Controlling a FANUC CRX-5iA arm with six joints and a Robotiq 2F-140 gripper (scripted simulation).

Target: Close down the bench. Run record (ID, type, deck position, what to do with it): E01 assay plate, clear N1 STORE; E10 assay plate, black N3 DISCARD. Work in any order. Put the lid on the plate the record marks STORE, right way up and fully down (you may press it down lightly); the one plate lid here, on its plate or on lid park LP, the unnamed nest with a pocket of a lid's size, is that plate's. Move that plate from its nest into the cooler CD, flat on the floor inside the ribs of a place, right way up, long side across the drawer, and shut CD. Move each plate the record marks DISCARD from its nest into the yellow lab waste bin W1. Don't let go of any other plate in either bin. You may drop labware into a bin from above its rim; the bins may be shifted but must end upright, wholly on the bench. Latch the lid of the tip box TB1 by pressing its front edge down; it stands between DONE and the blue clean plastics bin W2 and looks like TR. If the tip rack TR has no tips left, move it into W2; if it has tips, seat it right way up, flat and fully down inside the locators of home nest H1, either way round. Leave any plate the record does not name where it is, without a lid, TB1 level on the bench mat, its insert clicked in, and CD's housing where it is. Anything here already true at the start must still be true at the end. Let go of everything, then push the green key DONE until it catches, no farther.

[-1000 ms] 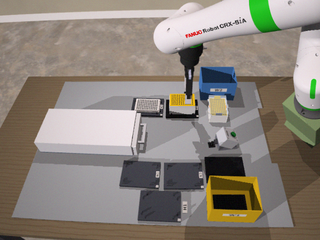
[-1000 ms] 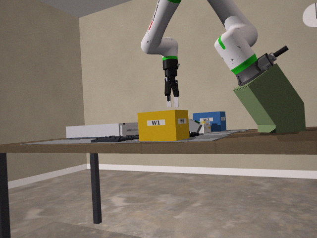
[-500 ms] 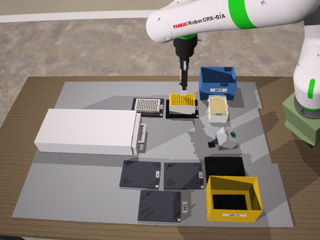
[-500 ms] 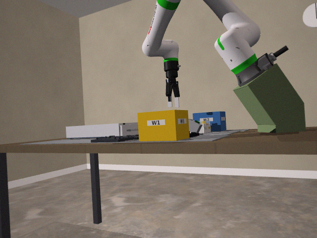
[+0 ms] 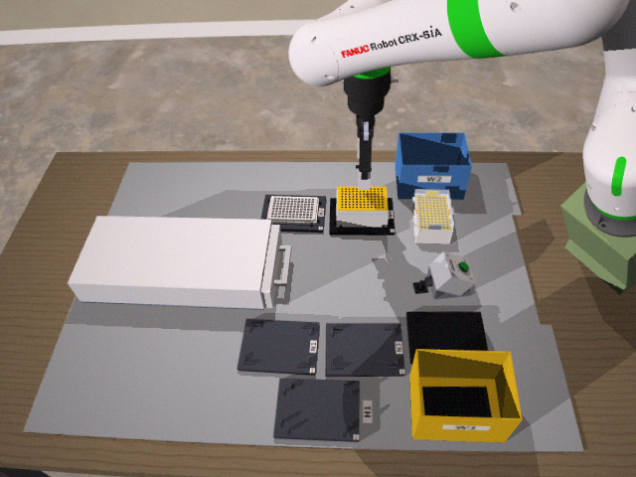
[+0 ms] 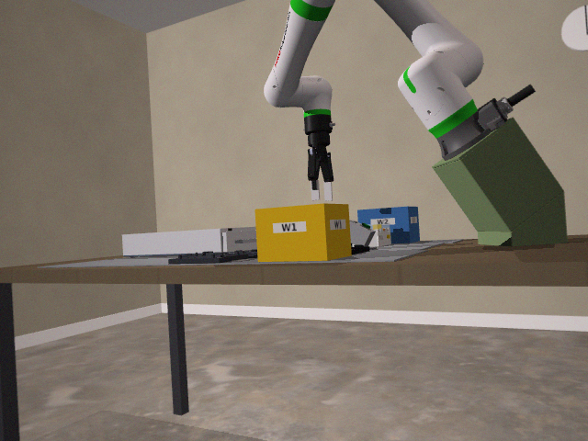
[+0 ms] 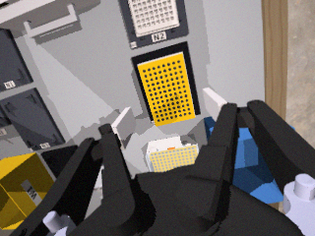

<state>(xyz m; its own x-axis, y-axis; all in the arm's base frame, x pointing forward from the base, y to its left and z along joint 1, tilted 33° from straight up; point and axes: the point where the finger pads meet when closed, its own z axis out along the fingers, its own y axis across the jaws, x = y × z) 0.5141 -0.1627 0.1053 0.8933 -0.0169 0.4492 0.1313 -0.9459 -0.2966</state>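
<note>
The tip rack TR lies 13 cm below my hand, 1 cm to the right of it and 1 cm behind it. Also, from my hand: black nest N4: 18 cm below; pale plate: 18 cm ahead, 16 cm below, 2 cm to the left; tip box TB1: 18 cm behind, 14 cm below.
</note>
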